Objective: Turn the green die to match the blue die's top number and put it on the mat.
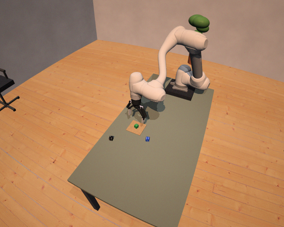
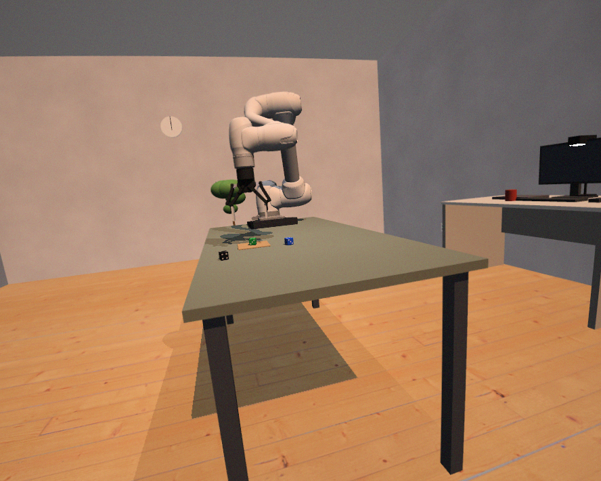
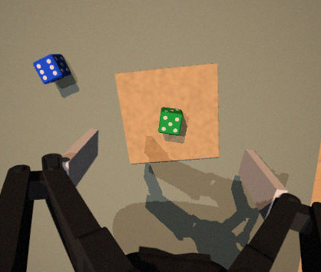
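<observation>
Right now my hand is 110 mm above the green die. The rest, counted from my hand: black die (200 mm ahead, 150 mm to the right, 110 mm below); then blue die (100 mm ahead, 140 mm to the left, 110 mm below); then tan mat (130 mm below).
</observation>
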